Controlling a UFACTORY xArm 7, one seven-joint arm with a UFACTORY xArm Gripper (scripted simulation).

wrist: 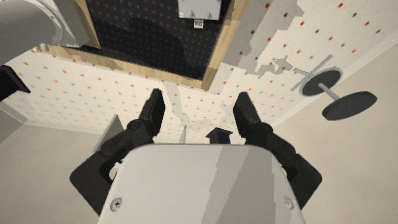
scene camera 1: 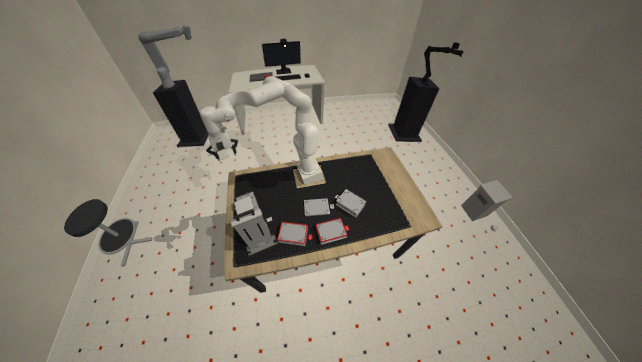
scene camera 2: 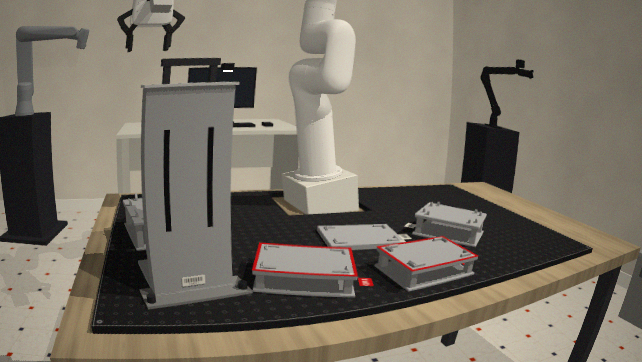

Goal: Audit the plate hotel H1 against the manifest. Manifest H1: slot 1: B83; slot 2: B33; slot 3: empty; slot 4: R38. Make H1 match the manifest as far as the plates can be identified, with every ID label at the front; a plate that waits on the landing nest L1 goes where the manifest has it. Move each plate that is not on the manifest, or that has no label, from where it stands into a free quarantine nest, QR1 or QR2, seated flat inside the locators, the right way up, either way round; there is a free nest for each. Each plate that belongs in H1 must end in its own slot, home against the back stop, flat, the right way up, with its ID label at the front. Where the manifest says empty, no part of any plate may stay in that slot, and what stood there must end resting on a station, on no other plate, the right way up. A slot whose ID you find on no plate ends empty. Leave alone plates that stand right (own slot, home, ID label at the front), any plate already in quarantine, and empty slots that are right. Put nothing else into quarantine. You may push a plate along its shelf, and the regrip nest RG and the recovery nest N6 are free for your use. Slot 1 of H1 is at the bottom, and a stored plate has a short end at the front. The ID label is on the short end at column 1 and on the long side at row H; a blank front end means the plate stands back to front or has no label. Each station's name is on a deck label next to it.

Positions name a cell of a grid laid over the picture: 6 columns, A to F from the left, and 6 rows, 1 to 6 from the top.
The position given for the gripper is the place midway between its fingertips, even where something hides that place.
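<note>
There's a plate hotel H1 that you'd see in scene camera 2 (scene camera 2: B5) and also in scene camera 1 (scene camera 1: C4). Scene camera 2 has a red-edged quarantine nest (scene camera 2: C5) too, and another red-edged quarantine nest (scene camera 2: E5). As for the gripper (wrist: D3), that's in the wrist view.
</note>
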